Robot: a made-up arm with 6 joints.
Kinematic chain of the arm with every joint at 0, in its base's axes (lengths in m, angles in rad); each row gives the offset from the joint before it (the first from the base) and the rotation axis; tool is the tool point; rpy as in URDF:
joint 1: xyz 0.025 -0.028 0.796 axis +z
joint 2: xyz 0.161 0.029 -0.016 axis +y
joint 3: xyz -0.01 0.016 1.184 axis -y
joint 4: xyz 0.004 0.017 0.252 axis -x
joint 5: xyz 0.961 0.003 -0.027 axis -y
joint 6: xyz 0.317 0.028 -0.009 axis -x
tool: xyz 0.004 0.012 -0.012 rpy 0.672 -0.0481 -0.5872
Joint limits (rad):
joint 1: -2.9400..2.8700
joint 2: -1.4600..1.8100
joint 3: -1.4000..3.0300
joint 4: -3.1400..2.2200
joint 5: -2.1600..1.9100
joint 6: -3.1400..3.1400
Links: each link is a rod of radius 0.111 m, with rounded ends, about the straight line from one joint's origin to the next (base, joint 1, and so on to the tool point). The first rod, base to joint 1, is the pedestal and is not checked.
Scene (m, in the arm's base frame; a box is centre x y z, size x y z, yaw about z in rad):
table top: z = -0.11
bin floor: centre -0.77 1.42 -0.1 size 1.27 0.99 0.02 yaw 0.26
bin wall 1: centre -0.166 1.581 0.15 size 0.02 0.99 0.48 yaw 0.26
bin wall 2: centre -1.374 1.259 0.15 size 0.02 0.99 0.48 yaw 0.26
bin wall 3: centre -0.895 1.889 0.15 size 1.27 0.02 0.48 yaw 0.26
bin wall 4: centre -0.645 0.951 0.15 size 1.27 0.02 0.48 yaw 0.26
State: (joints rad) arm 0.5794 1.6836 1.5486 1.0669 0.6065 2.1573
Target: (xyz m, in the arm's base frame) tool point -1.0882 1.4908 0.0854
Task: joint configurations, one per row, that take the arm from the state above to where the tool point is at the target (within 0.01 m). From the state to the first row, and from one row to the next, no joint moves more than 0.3 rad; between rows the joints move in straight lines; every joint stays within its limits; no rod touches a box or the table.
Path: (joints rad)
1: 0.8204 1.5588 1.2714 1.1511 0.7104 2.1618
2: 1.0613 1.4340 0.9943 1.2353 0.8143 2.1663
3: 1.3023 1.3093 0.7171 1.3194 0.9181 2.1708
4: 1.5433 1.1845 0.4399 1.4036 1.0220 2.1753
5: 1.7843 1.0597 0.1628 1.4878 1.1259 2.1798
6: 2.0252 0.9349 -0.1144 1.5720 1.2298 2.1842
7: 2.0293 1.1251 -0.0449 1.5417 1.1723 2.1815
8: 2.0334 1.3152 0.0246 1.5114 1.1149 2.1788

